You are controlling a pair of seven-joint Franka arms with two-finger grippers.
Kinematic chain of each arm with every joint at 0, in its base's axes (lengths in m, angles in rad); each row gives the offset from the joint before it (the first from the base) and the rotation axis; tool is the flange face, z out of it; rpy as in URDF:
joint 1: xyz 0 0 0.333 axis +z
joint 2: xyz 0 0 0 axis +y
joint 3: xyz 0 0 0.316 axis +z
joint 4: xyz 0.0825 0 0 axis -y
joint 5: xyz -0.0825 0 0.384 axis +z
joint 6: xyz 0 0 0 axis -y
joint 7: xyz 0.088 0 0 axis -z
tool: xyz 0 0 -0.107 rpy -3.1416 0 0
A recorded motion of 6 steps. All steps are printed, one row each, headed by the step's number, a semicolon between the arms.
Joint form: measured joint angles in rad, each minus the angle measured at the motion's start. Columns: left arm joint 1, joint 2, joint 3, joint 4, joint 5, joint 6, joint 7; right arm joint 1, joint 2, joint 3, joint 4, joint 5, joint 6, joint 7.
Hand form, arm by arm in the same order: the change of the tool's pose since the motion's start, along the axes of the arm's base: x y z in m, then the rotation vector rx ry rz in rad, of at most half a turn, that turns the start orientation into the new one. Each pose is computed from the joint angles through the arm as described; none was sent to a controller.
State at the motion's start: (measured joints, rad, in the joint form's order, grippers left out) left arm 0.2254 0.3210 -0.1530 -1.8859 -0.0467 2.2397 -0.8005; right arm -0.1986 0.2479 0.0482 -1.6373 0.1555 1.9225 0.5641
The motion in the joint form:
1: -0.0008 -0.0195 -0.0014 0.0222 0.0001 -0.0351 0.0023; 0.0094 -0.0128 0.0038 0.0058 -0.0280 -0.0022 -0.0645
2: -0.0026 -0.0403 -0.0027 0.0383 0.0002 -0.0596 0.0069; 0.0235 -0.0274 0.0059 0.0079 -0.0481 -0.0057 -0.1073
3: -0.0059 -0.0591 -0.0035 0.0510 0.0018 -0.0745 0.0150; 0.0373 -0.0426 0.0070 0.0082 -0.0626 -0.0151 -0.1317
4: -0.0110 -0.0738 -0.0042 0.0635 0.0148 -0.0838 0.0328; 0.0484 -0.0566 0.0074 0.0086 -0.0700 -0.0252 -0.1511
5: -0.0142 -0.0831 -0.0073 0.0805 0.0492 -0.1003 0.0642; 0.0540 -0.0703 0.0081 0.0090 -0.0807 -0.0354 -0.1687
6: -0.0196 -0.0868 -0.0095 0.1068 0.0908 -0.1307 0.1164; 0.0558 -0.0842 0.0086 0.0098 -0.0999 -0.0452 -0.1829
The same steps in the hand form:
1: 0.0018 -0.0011 0.0190 0.0022 -0.0066 -0.0064; -0.0006 0.0065 0.0105 -0.0329 -0.0213 0.0855
2: 0.0025 -0.0030 0.0371 0.0055 -0.0191 -0.0154; -0.0019 0.0158 0.0204 -0.0572 -0.0368 0.1501
3: 0.0030 -0.0056 0.0534 0.0109 -0.0359 -0.0291; -0.0045 0.0248 0.0291 -0.0738 -0.0437 0.1942
4: 0.0040 -0.0086 0.0675 0.0265 -0.0541 -0.0592; -0.0073 0.0320 0.0371 -0.0833 -0.0493 0.2278
5: 0.0052 -0.0109 0.0798 0.0600 -0.0638 -0.1136; -0.0105 0.0357 0.0449 -0.0958 -0.0533 0.2552
6: 0.0071 -0.0133 0.0917 0.1003 -0.0627 -0.1922; -0.0140 0.0362 0.0529 -0.1166 -0.0558 0.2770

